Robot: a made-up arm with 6 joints. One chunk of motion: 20 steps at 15 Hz.
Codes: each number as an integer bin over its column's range. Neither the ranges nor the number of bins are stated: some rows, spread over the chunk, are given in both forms.
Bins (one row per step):
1: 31 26 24 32 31 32
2: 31 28 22 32 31 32
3: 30 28 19 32 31 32
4: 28 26 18 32 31 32
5: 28 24 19 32 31 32
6: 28 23 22 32 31 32
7: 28 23 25 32 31 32
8: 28 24 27 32 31 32
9: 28 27 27 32 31 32
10: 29 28 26 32 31 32
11: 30 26 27 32 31 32
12: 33 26 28 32 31 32
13: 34 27 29 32 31 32
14: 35 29 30 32 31 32
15: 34 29 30 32 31 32
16: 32 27 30 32 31 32
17: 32 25 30 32 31 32
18: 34 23 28 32 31 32
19: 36 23 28 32 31 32
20: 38 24 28 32 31 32
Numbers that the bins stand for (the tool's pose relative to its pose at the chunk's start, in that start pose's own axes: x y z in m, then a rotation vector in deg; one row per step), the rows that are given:
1: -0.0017 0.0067 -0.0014 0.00 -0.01 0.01
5: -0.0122 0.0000 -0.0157 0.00 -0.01 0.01
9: -0.0122 0.0100 0.0071 0.00 -0.01 0.01
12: 0.0052 0.0067 0.0100 0.00 -0.01 0.01
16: 0.0017 0.0100 0.0157 0.00 -0.01 0.01
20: 0.0227 0.0000 0.0100 0.00 -0.01 0.01
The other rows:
2: -0.0017 0.0133 -0.0071 0.00 -0.01 0.01
3: -0.0052 0.0133 -0.0157 0.00 -0.01 0.01
4: -0.0122 0.0067 -0.0186 0.00 -0.01 0.01
6: -0.0122 -0.0033 -0.0071 0.00 -0.01 0.01
7: -0.0122 -0.0033 0.0014 0.00 -0.01 0.01
8: -0.0122 0.0000 0.0071 0.00 -0.01 0.01
10: -0.0087 0.0133 0.0043 0.00 -0.01 0.01
11: -0.0052 0.0067 0.0071 0.00 -0.01 0.01
13: 0.0087 0.0100 0.0129 0.00 -0.01 0.01
14: 0.0122 0.0167 0.0157 0.00 -0.01 0.01
15: 0.0087 0.0167 0.0157 0.00 -0.01 0.01
17: 0.0017 0.0033 0.0157 0.00 -0.01 0.01
18: 0.0087 -0.0033 0.0100 0.00 -0.01 0.01
19: 0.0157 -0.0033 0.0100 0.00 -0.01 0.01

